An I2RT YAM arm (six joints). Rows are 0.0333 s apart.
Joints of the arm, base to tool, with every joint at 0 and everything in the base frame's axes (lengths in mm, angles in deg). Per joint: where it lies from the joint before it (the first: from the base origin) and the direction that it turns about. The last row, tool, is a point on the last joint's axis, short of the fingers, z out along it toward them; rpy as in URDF.
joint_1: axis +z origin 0 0 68
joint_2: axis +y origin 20 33.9 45.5
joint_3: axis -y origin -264 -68.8 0
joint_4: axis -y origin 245 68.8 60
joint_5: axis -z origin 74 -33.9 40.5
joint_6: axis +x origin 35.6 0 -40.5
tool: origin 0 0 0 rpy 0 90 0
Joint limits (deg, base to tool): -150..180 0..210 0..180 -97..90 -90..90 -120..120
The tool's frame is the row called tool.
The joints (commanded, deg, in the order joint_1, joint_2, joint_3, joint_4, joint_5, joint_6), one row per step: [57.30, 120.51, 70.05, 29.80, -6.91, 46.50]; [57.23, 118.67, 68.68, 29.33, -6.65, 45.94]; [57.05, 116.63, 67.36, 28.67, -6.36, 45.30]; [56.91, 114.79, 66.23, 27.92, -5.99, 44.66]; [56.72, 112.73, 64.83, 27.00, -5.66, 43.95]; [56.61, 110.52, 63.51, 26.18, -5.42, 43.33]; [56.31, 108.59, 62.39, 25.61, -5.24, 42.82]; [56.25, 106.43, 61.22, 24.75, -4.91, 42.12]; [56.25, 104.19, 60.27, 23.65, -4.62, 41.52]
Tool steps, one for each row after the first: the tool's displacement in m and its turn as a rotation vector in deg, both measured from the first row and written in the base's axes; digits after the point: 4 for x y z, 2 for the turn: [-0.0027, -0.0055, 0.0058, -0.28, -0.55, -0.12]; [-0.0048, -0.0118, 0.0129, -0.54, -1.21, -0.34]; [-0.0069, -0.0174, 0.0190, -0.92, -1.83, -0.61]; [-0.0095, -0.0243, 0.0248, -1.50, -2.38, -0.85]; [-0.0126, -0.0309, 0.0319, -1.75, -3.01, -0.97]; [-0.0141, -0.0374, 0.0383, -1.81, -3.61, -1.26]; [-0.0175, -0.0436, 0.0452, -2.08, -4.36, -1.39]; [-0.0212, -0.0494, 0.0532, -2.24, -5.04, -1.46]
